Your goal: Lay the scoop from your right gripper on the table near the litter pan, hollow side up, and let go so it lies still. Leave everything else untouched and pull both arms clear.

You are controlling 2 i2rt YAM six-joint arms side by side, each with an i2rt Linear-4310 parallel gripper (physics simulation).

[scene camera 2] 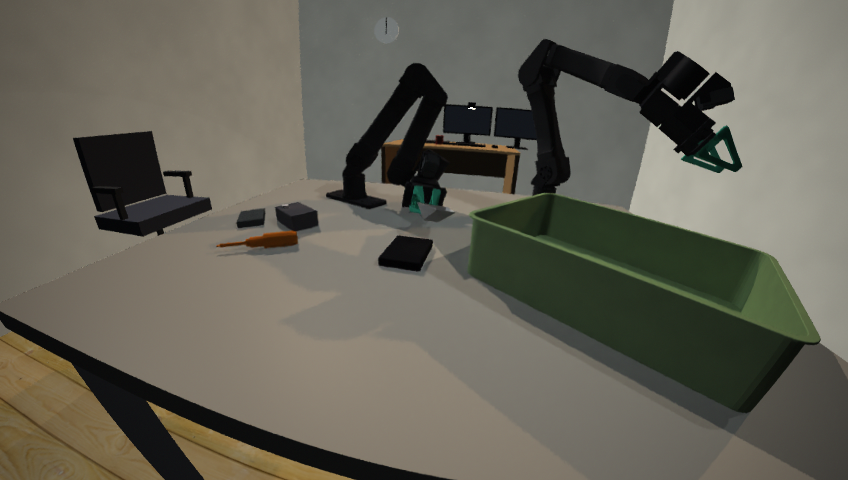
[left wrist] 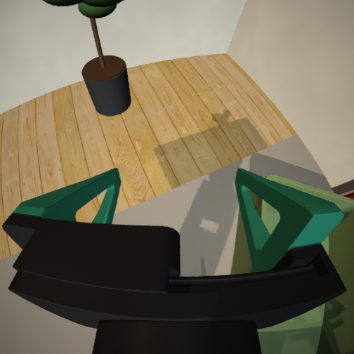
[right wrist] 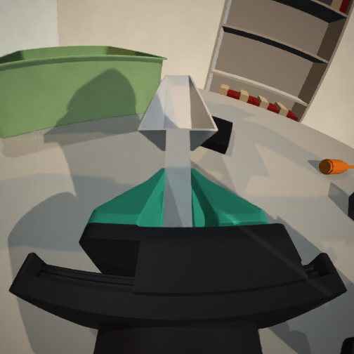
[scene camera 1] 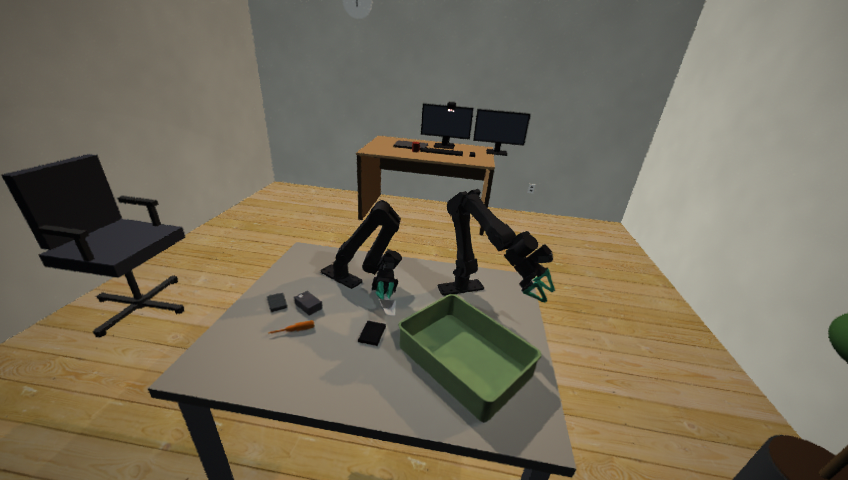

Labels:
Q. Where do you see a dark box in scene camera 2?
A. At 295,216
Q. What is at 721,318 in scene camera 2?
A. A green litter pan.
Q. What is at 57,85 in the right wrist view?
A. A green litter pan.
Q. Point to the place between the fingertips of the left gripper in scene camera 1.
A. At 549,296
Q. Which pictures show the left gripper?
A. Scene camera 2, the left wrist view and scene camera 1 only.

